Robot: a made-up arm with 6 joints.
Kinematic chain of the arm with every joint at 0, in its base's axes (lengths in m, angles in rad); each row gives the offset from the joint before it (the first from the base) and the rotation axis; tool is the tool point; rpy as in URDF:
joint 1: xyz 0 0 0.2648 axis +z
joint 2: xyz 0 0 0 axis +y
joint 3: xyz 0.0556 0 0.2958 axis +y
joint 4: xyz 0.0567 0 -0.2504 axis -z
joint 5: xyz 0 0 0 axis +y
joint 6: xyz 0.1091 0 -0.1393 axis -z
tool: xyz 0 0 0 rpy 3.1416 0 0
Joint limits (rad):
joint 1: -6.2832..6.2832
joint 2: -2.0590..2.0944
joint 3: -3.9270..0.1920
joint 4: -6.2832..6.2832
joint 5: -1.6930..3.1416
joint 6: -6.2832..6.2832
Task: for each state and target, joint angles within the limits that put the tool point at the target. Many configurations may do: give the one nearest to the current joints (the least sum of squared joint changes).
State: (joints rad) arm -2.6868 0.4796 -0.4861 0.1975 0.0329 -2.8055
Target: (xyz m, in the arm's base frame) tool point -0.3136 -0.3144 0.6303
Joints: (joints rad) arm -2.3326 -0.0672 -1.1935 0.0752 -0.1752 -2.8055
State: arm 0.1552 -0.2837 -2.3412 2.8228 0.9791 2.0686
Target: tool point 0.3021 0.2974 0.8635
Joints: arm 0.7480 0.3781 -2.6334 2.8631 0.9251 2.0686
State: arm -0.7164 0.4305 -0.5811 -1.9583 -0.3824 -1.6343
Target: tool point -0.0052 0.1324 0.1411
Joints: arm -0.0185 1.1089 -0.0959 -1.8608 -0.2305 -1.6343
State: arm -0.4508 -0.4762 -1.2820 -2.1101 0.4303 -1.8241
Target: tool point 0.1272 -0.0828 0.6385
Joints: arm -0.7157 -1.0814 -0.8390 -2.1691 0.5204 -1.8241
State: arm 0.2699 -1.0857 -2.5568 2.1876 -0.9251 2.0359
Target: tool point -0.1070 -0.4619 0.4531
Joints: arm 1.0177 -1.5180 -2.6337 2.0171 -1.2243 2.0359
